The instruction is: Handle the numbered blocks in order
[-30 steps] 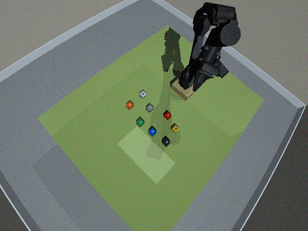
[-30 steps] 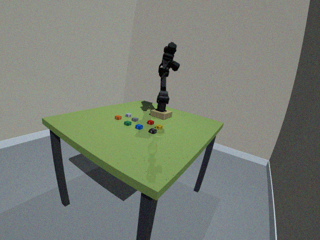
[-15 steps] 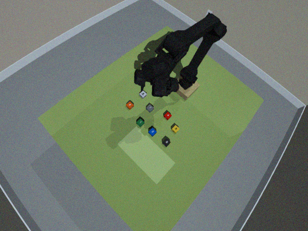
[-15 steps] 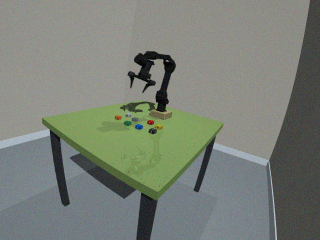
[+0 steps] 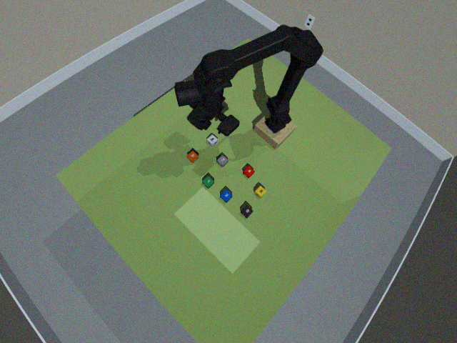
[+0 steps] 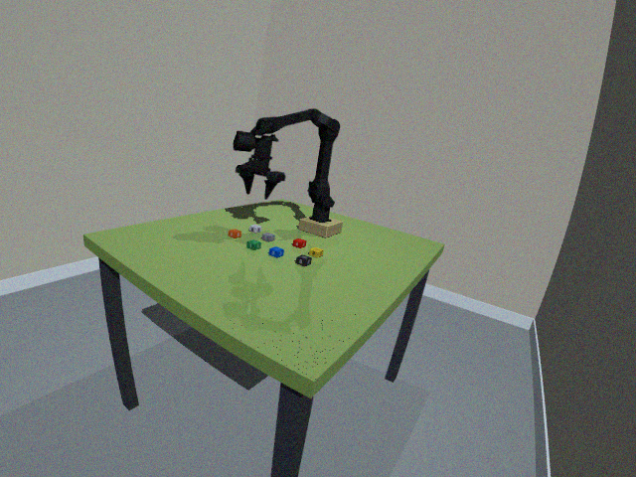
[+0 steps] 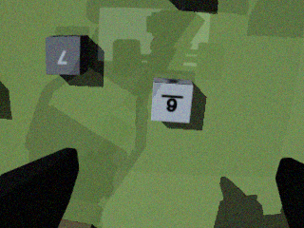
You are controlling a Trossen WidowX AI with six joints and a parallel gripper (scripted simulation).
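My gripper tip is now 5 cm short of the black block, 31 cm to the right of it and 12 cm above it. Round my gripper tip: grey block: 1 cm ahead, 9 cm to the left, 12 cm below; white block: 1 cm behind, 12 cm below; orange block: 9 cm ahead, 1 cm to the left, 12 cm below.
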